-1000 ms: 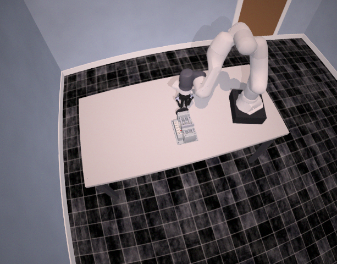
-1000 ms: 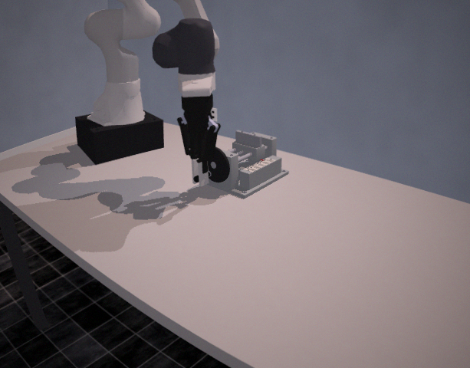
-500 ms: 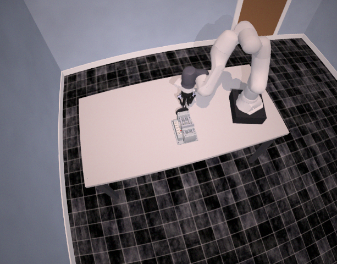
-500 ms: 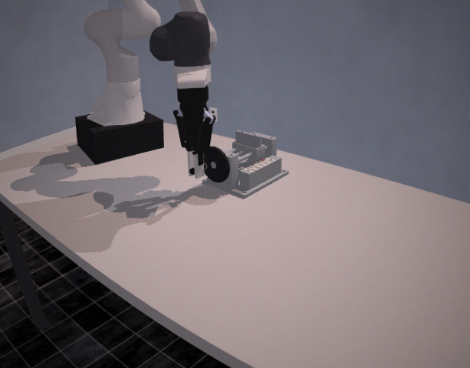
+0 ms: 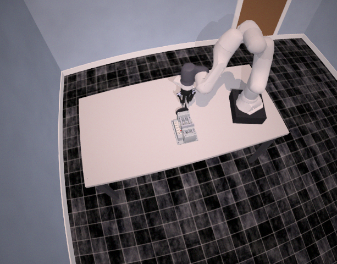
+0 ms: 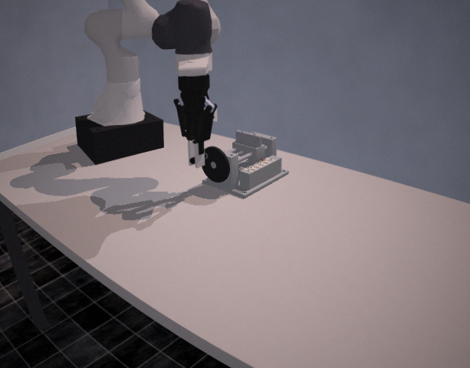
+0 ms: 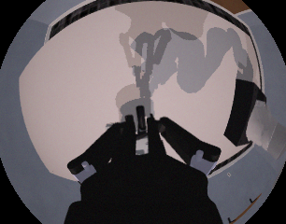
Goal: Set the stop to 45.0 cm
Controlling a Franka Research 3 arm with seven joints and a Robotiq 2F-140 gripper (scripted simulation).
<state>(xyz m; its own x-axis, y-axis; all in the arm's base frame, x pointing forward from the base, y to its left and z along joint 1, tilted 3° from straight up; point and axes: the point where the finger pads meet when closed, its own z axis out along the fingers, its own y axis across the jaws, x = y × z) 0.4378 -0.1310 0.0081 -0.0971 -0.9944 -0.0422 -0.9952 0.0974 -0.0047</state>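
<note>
The black handwheel lies 10 mm ahead of my hand, 20 mm to the left of it and 20 mm below it. The rest, counted from my hand: grey stop fixture: 60 mm ahead, 170 mm to the left, 20 mm below.
</note>
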